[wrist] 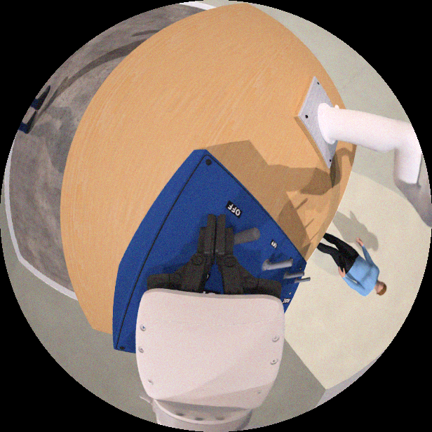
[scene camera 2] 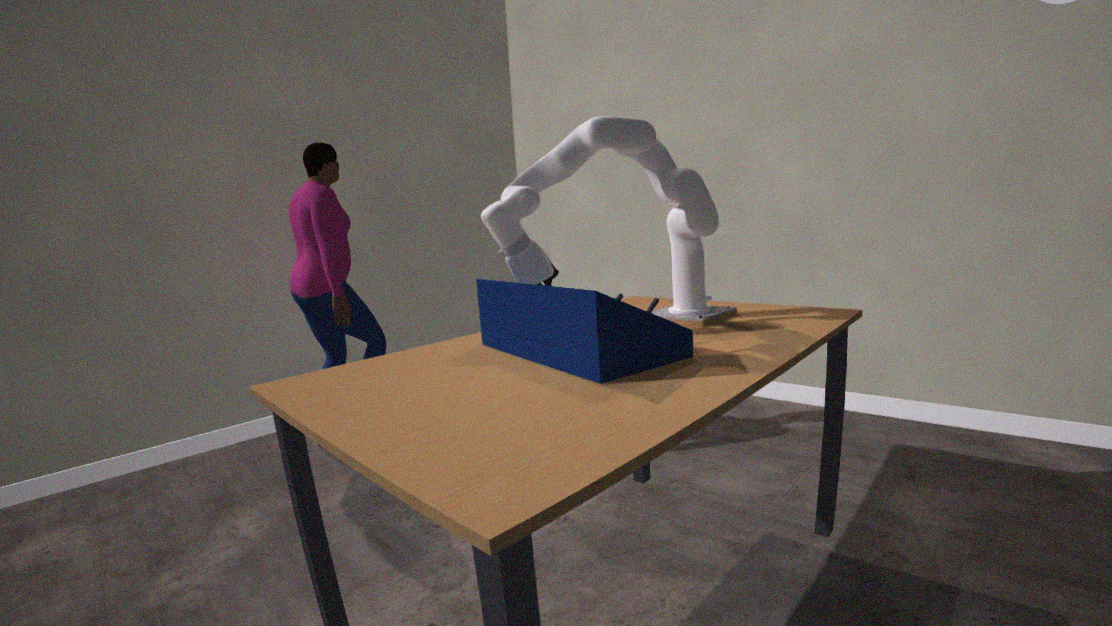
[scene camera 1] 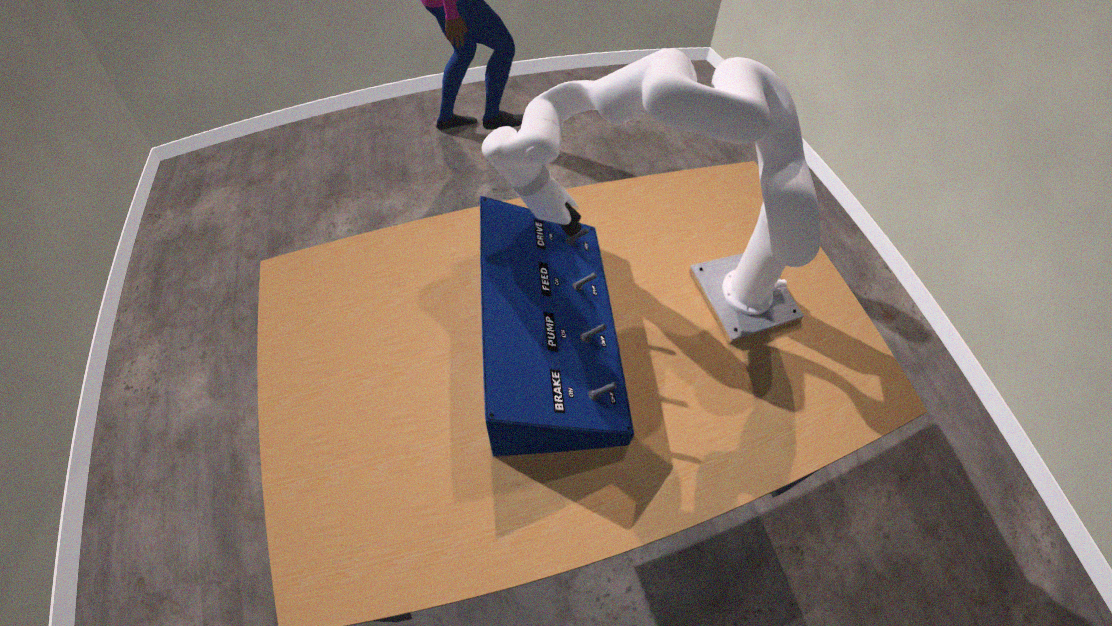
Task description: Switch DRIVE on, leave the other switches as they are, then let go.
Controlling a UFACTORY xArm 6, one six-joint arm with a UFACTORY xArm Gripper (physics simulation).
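Places are measured from the arm's base along level axes (x ahead, y left, z up), in centimetres.
Pixels of known places: gripper, fingertip midpoint: point(scene camera 1: 576, 232); arm's base, link origin: point(scene camera 2: 689, 311) point(scene camera 1: 747, 292).
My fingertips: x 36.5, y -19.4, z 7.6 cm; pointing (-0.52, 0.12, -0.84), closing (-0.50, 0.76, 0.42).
For each thing: its top centre in the pictures, then the offset to it from my fingertips. Level surfaces: height alone.
- DRIVE lever, top centre: point(scene camera 1: 579, 229) dz +3.2, dx +0.2, dy +2.2 cm
- FEED lever, top centre: point(scene camera 1: 587, 274) dz +3.2, dx +2.2, dy +14.1 cm
- PUMP lever, top centre: point(scene camera 1: 596, 325) dz +3.2, dx +4.1, dy +25.9 cm
- BRAKE lever, top centre: point(scene camera 1: 605, 384) point(scene camera 2: 651, 298) dz +3.2, dx +6.1, dy +37.7 cm
- wooden table, surface height: dz -9.7 cm
The blue switch box point(scene camera 1: 513, 349) point(scene camera 2: 536, 322) point(wrist: 165, 215) has four levers in a row. The DRIVE lever point(scene camera 1: 578, 237) point(wrist: 247, 236) is at the far end in scene camera 1 and slants toward the OFF side, like the others. The FEED lever point(scene camera 1: 584, 281) point(wrist: 277, 264), PUMP lever point(scene camera 1: 592, 333) point(wrist: 293, 274) and BRAKE lever point(scene camera 1: 602, 391) point(wrist: 302, 280) slant toward their OFF marks. My gripper point(scene camera 1: 573, 230) point(scene camera 2: 549, 280) point(wrist: 216, 222) is shut and empty, right beside the DRIVE lever; contact is unclear. In scene camera 2 the box hides the DRIVE lever.
The box stands on the wooden table point(scene camera 1: 350, 388) point(scene camera 2: 466, 435) point(wrist: 150, 125). My arm's base plate point(scene camera 1: 715, 291) point(scene camera 2: 719, 314) point(wrist: 311, 107) is on the levers' side. A person in pink point(scene camera 2: 319, 241) stands beyond the table; a person in blue point(wrist: 362, 275) shows in the wrist view.
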